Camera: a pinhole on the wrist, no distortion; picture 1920 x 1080 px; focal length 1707.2 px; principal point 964.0 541.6 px. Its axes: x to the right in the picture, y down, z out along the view. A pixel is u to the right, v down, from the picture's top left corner.
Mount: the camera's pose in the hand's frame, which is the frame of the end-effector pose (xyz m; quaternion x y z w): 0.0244 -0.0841 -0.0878 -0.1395 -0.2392 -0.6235 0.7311
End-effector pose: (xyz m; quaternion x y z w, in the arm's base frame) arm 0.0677 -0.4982 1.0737 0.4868 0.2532 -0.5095 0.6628
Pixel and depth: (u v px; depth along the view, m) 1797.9 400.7 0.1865
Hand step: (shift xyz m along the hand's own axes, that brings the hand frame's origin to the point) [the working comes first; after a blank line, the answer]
In the camera's frame: 0.0911 -0.0154 0.1865

-0.0136 -0.0702 0.1164
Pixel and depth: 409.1 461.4 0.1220
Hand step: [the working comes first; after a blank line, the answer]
In the camera's frame: -0.0397 -0.0057 0.1220

-0.0069 0.0096 -0.0058
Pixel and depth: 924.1 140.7 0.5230
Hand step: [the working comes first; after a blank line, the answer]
In the camera's frame: -0.0122 -0.1228 0.5230

-0.1890 0.1664 0.3370
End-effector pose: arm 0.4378 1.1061 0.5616 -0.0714 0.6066 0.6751 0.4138
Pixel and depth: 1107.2 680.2 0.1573
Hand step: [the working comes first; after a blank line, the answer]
In the camera's frame: 0.0132 0.0128 0.1573

0.0107 -0.0139 0.0535
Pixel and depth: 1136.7 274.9 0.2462
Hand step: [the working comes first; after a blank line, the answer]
In the camera's frame: 0.0249 -0.0385 0.2462

-0.0538 0.0115 0.1301
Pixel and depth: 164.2 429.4 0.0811
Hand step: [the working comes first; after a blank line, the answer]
In the camera's frame: -0.0380 -0.0053 0.0811

0.0008 -0.0122 -0.0395
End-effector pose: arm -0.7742 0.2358 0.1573 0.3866 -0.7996 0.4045 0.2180
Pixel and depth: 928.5 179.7 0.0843
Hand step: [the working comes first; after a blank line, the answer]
In the camera's frame: -0.0018 -0.0179 0.0843

-0.0081 -0.0436 -0.0190
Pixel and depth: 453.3 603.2 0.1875
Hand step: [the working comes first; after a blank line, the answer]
In the camera's frame: -0.0561 0.0068 0.1875

-0.0080 0.0587 0.0422
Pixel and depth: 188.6 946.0 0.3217
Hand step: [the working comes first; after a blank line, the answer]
In the camera's frame: -0.1461 0.0762 0.3217

0.0266 0.2149 0.1152
